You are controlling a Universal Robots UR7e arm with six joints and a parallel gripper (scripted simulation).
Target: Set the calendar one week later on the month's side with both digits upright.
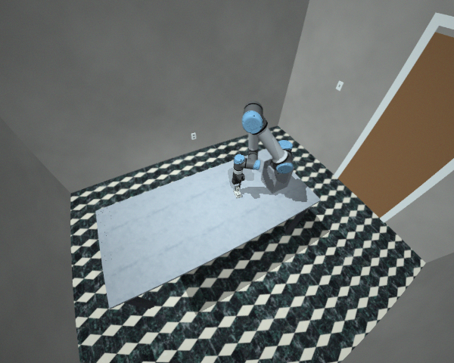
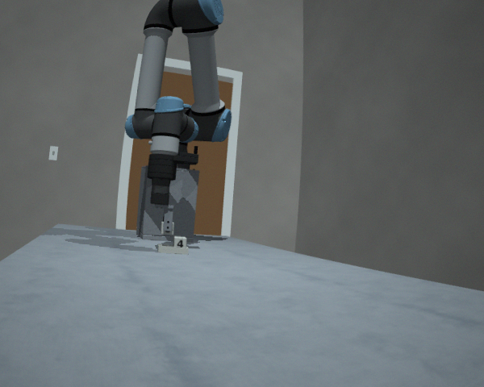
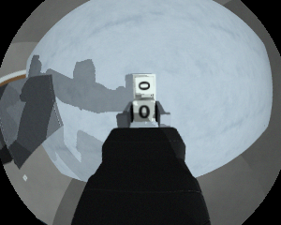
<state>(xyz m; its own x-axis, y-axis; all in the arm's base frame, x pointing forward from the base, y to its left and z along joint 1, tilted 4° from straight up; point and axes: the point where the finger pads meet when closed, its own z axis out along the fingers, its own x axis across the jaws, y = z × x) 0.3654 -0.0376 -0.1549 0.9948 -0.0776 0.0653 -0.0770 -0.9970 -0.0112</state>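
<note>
The white calendar tray lies 6 cm below my hand and 2 cm to the left of it.
</note>
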